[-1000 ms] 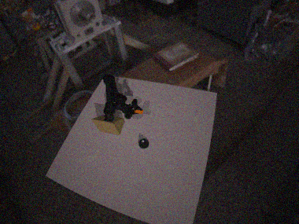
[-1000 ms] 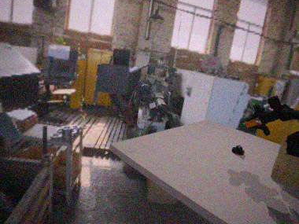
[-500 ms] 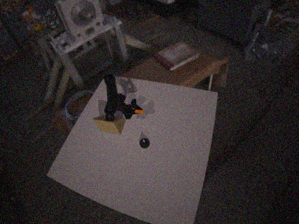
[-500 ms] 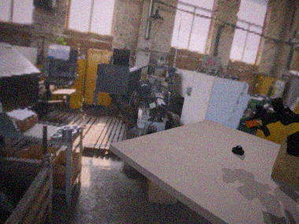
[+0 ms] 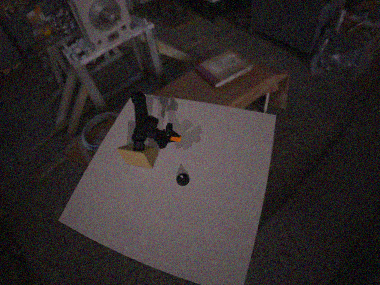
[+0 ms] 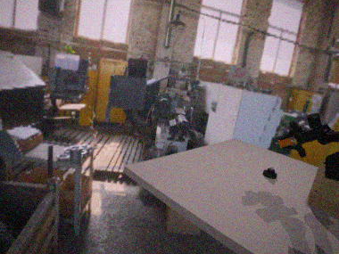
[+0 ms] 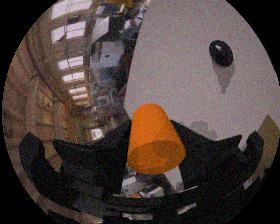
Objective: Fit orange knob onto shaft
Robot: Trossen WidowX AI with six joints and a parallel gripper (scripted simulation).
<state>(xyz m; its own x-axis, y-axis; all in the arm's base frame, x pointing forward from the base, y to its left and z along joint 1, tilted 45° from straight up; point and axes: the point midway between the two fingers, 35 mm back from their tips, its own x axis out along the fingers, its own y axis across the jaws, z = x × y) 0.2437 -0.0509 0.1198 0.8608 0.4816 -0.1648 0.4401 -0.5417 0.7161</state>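
Now: the round dark pedestal 220 mm below my gripper tip, 160 mm to the right of it and 20 mm ahead of it. Round my gripper tip: orange knob: 30 mm behind, 20 mm above, 10 mm to the right.
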